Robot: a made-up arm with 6 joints.
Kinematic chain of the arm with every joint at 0, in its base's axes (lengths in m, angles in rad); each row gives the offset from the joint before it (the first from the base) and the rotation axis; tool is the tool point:
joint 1: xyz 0 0 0.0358 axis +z
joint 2: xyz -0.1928 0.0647 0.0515 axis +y
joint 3: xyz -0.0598 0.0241 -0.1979 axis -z
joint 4: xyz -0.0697 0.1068 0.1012 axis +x
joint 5: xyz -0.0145 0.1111 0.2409 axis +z
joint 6: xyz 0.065 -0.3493 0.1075 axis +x
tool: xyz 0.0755 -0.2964 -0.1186
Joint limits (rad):
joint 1: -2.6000..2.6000
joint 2: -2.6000..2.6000
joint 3: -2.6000..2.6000
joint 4: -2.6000..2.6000
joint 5: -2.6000..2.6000
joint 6: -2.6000..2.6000
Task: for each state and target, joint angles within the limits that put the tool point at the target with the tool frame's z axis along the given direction. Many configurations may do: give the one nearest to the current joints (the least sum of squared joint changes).
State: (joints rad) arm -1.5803 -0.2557 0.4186 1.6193 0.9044 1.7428
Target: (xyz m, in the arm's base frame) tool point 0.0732 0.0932 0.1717 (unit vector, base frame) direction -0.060 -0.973 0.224
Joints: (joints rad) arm -1.5880 -0.7279 0.2130 1.8822 1.0457 1.5596
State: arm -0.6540 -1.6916 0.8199 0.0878 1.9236 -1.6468
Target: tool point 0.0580 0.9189 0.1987 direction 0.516 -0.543 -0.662
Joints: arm -1.3137 -1.9726 0.6138 0.0397 1.8037 -1.9145
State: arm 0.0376 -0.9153 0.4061 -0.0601 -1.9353 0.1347
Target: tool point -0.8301 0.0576 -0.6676 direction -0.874 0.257 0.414
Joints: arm 0.4155 -0.6728 -0.4577 -0.7156 -2.4177 -0.0046
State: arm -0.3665 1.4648 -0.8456 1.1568 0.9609 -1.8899
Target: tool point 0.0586 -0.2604 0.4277 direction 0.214 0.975 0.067
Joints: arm -0.3108 0.6748 0.0599 0.3033 0.1843 -1.8759
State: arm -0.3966 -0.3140 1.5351 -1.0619 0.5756 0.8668
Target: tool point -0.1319 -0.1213 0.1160 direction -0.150 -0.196 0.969
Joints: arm 0.4952 -0.0294 1.9295 -1.3356 0.1651 1.4878
